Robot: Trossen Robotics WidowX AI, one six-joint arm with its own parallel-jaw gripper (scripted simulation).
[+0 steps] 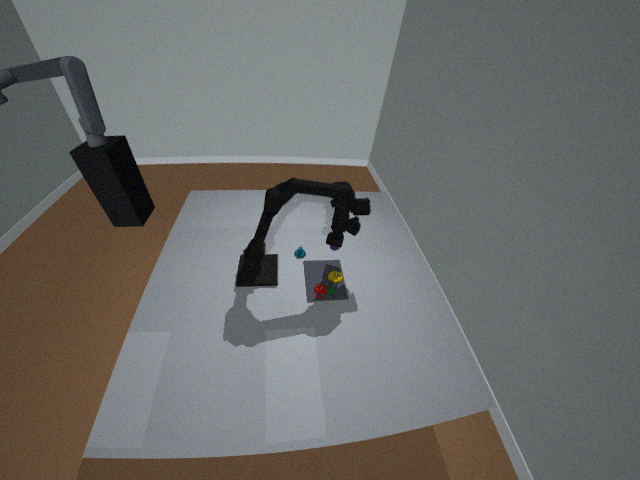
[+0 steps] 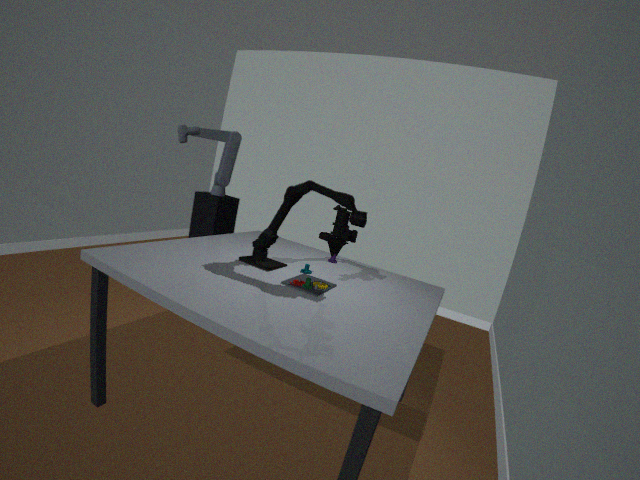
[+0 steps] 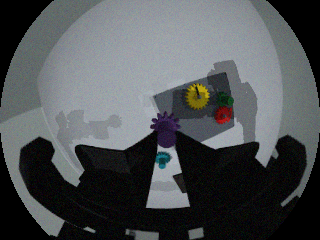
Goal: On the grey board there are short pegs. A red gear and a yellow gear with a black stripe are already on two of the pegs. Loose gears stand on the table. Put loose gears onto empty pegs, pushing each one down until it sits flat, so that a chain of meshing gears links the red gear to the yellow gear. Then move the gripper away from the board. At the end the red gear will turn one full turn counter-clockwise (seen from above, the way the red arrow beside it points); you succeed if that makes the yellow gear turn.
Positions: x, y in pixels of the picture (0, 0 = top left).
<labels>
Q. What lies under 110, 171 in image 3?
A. My gripper.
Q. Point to a purple gear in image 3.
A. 166, 127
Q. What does my gripper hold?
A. A purple gear.
</labels>
